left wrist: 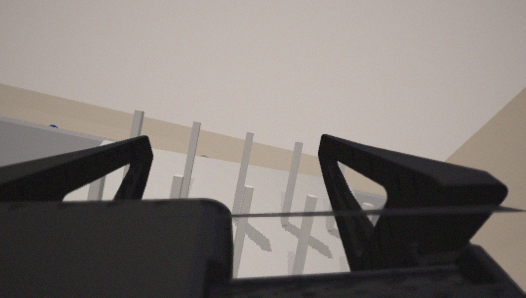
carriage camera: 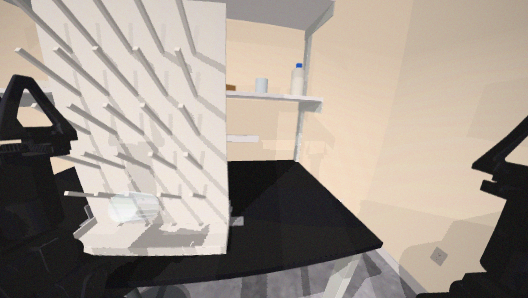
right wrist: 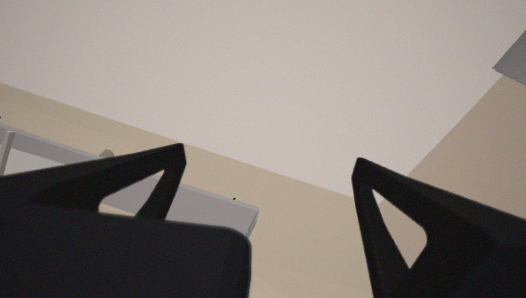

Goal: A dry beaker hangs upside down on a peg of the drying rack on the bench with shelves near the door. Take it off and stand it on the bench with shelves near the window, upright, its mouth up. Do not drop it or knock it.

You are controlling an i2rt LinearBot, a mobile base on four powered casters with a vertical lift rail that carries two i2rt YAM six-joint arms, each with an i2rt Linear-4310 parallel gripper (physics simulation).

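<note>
A clear glass beaker hangs on a bottom-row peg of the white drying rack in the carriage camera, low on the board just above its tray. The rack stands on a black-topped bench. My left gripper is open and empty; in the carriage camera one of its fingers shows at the left edge, left of the rack and higher than the beaker. Rack pegs show beyond its fingers in the left wrist view. My right gripper is open and empty; part of it shows at the right edge of the carriage camera, far from the beaker.
Rows of long pegs stick out above the beaker. Behind the rack, a wall shelf holds a pale blue cup and a white bottle with a blue cap. A higher shelf and its upright stand at the bench's right end, near the wall.
</note>
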